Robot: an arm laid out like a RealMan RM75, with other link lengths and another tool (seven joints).
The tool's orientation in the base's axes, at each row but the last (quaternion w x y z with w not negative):
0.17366, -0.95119, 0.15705, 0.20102
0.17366, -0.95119, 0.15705, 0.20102
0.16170, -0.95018, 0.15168, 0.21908
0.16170, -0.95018, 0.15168, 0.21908
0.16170, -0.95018, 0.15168, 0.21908
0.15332, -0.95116, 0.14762, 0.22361
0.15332, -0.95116, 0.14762, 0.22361
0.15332, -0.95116, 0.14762, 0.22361
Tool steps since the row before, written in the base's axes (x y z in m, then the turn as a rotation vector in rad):
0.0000, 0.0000, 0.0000, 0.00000, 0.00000, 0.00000
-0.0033, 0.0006, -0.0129, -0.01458, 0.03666, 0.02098
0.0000, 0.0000, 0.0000, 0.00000, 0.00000, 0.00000
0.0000, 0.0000, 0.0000, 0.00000, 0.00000, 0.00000
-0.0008, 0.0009, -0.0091, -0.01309, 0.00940, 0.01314
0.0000, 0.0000, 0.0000, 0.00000, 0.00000, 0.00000
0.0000, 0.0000, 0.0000, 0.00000, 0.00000, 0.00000
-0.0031, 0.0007, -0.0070, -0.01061, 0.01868, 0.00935
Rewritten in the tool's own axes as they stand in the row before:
0.0000, 0.0000, 0.0000, 0.00000, 0.00000, 0.00000
0.0026, 0.0041, 0.0124, -0.03024, -0.03287, 0.00119
0.0000, 0.0000, 0.0000, 0.00000, 0.00000, 0.00000
0.0000, 0.0000, 0.0000, 0.00000, 0.00000, 0.00000
0.0034, 0.0017, 0.0084, -0.01939, -0.00694, -0.00287
0.0000, 0.0000, 0.0000, 0.00000, 0.00000, 0.00000
0.0000, 0.0000, 0.0000, 0.00000, 0.00000, 0.00000
0.0005, 0.0020, 0.0074, -0.01745, -0.01539, 0.00274

